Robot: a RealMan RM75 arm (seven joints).
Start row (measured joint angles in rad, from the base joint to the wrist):
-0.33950 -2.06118 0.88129 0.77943 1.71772 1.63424 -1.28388
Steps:
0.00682 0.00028 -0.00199 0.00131 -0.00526 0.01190 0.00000
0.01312 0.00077 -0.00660 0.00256 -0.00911 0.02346 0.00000
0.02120 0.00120 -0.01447 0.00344 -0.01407 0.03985 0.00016
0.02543 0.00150 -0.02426 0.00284 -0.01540 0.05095 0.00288
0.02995 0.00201 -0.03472 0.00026 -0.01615 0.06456 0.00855
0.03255 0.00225 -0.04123 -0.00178 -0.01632 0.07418 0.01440
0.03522 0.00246 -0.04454 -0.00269 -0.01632 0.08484 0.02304
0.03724 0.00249 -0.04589 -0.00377 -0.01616 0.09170 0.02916
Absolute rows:
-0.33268 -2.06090 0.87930 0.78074 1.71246 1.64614 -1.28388
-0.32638 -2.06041 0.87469 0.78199 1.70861 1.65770 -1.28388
-0.31830 -2.05998 0.86682 0.78287 1.70365 1.67409 -1.28372
-0.31407 -2.05968 0.85703 0.78227 1.70232 1.68519 -1.28100
-0.30955 -2.05917 0.84657 0.77969 1.70157 1.69880 -1.27533
-0.30695 -2.05893 0.84006 0.77765 1.70140 1.70842 -1.26948
-0.30428 -2.05872 0.83675 0.77674 1.70140 1.71908 -1.26084
-0.30226 -2.05869 0.83540 0.77566 1.70156 1.72594 -1.25472

